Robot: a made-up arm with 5 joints.
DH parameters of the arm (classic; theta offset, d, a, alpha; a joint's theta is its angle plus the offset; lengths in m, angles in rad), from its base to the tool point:
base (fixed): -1.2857 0 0.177 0
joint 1: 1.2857 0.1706 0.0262 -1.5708
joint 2: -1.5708 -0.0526 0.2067 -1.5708
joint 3: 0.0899 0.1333 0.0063 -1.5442
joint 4: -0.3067 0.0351 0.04 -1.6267
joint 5: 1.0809 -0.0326 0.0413 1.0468
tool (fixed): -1.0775 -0.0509 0 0
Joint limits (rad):
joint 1: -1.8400..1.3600
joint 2: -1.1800..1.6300
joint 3: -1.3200..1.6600
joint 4: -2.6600..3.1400
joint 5: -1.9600..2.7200
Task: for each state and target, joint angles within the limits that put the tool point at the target. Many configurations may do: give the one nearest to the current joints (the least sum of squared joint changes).
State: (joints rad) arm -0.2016 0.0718 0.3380 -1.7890 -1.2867
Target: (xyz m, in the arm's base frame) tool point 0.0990 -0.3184 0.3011
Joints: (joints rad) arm -0.8892 -0.2099 -0.0259 -2.1648 -1.4041
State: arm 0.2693 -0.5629 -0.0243 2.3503 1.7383
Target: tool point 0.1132 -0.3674 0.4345
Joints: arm -0.5631 -0.0025 -0.0173 2.0338 1.9222
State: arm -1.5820 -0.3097 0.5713 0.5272 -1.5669
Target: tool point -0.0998 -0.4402 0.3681
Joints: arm -1.5467 0.2612 0.8572 0.4187 -1.6616
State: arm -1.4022 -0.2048 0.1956 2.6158 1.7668
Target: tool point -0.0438 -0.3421 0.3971
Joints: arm -1.2800 0.0329 0.3036 2.6421 1.7972
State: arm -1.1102 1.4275 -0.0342 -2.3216 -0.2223
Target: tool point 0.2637 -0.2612 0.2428
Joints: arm -0.2129 0.8768 0.1112 -2.6600 0.3422
